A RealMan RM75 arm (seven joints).
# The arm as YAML. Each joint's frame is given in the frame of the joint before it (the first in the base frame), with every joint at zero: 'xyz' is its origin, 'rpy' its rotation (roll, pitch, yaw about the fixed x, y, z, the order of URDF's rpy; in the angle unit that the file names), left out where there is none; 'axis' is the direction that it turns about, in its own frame. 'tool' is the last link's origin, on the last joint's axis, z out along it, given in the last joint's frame.
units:
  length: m
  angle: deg
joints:
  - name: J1
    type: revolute
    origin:
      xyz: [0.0, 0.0, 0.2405]
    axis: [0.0, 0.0, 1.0]
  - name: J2
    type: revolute
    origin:
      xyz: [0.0, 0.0, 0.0]
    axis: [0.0, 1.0, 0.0]
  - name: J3
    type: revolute
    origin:
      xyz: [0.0, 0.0, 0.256]
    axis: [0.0, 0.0, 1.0]
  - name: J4
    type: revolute
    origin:
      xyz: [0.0, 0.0, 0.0]
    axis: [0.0, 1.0, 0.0]
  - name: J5
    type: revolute
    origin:
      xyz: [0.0, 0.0, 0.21]
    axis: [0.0, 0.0, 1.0]
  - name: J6
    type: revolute
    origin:
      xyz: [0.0, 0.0, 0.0]
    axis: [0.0, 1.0, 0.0]
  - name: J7
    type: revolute
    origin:
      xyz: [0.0, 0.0, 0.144]
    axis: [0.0, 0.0, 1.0]
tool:
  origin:
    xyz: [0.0, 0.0, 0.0]
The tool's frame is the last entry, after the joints.
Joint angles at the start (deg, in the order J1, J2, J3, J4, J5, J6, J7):
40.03, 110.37, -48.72, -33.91, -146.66, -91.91, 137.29
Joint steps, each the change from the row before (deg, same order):
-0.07, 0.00, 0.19, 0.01, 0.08, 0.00, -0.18
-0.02, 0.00, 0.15, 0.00, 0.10, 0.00, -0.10
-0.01, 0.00, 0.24, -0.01, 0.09, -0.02, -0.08
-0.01, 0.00, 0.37, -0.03, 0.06, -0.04, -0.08
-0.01, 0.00, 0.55, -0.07, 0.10, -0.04, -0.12
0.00, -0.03, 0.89, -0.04, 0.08, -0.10, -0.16
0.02, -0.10, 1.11, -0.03, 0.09, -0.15, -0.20
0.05, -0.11, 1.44, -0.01, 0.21, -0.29, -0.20
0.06, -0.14, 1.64, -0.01, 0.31, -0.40, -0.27
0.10, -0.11, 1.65, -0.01, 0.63, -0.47, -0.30
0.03, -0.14, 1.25, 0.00, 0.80, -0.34, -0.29
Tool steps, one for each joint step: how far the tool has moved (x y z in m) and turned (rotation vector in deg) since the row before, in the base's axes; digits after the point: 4 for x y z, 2 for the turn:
0.0002, -0.0001, 0.0001, 0.13, 0.20, 0.04
-0.0001, 0.0001, 0.0001, 0.13, 0.19, 0.03
-0.0002, 0.0002, 0.0002, 0.19, 0.24, -0.01
-0.0003, 0.0003, 0.0004, 0.26, 0.29, -0.04
-0.0004, 0.0007, 0.0007, 0.43, 0.42, -0.04
-0.0005, 0.0008, 0.0013, 0.61, 0.62, -0.14
-0.0005, 0.0012, 0.0020, 0.76, 0.73, -0.16
-0.0011, 0.0014, 0.0024, 0.93, 1.10, -0.26
-0.0014, 0.0015, 0.0029, 1.04, 1.34, -0.24
-0.0025, 0.0019, 0.0027, 1.12, 1.68, -0.12
-0.0021, 0.0017, 0.0025, 1.05, 1.50, -0.02

